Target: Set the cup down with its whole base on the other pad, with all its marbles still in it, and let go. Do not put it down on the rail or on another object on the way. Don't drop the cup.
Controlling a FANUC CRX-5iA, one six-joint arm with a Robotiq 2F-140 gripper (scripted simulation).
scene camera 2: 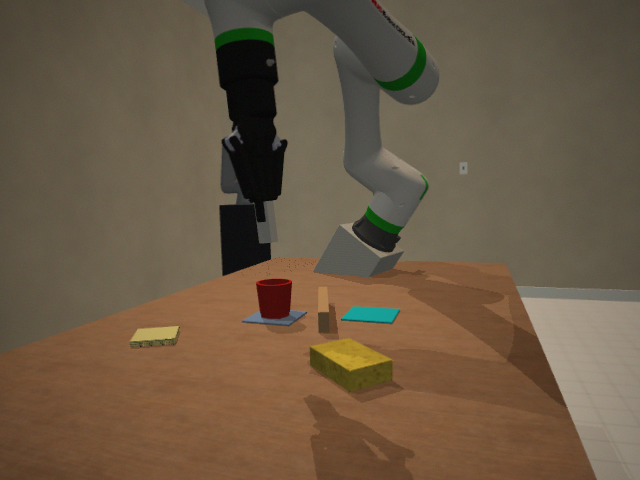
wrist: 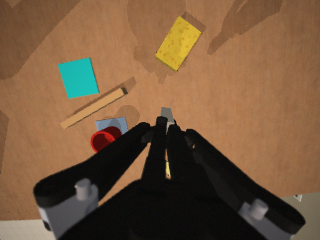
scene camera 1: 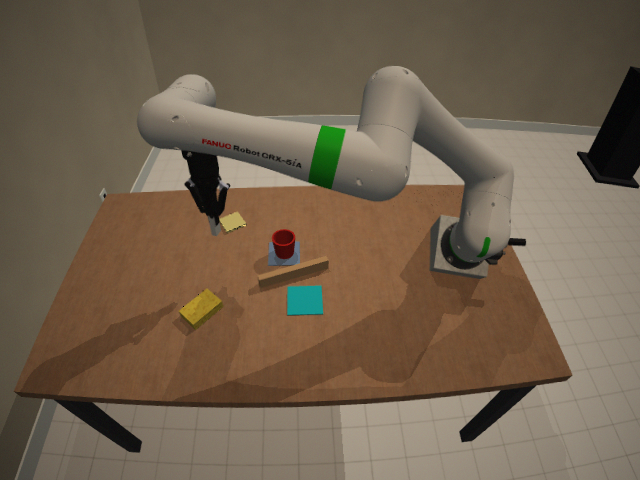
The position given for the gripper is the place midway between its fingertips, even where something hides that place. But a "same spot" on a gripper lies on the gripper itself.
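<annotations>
Scene camera 2 shows the gripper [268, 242] together with a thick yellow sponge [353, 366]. In the wrist view and in scene camera 1 the gripper and the thick yellow sponge appear as well. On the gripper, [wrist: 64, 198] and [scene camera 1: 223, 187] are one and the same spot. On the thick yellow sponge, [wrist: 182, 36] and [scene camera 1: 194, 310] are likewise the same spot.
</annotations>
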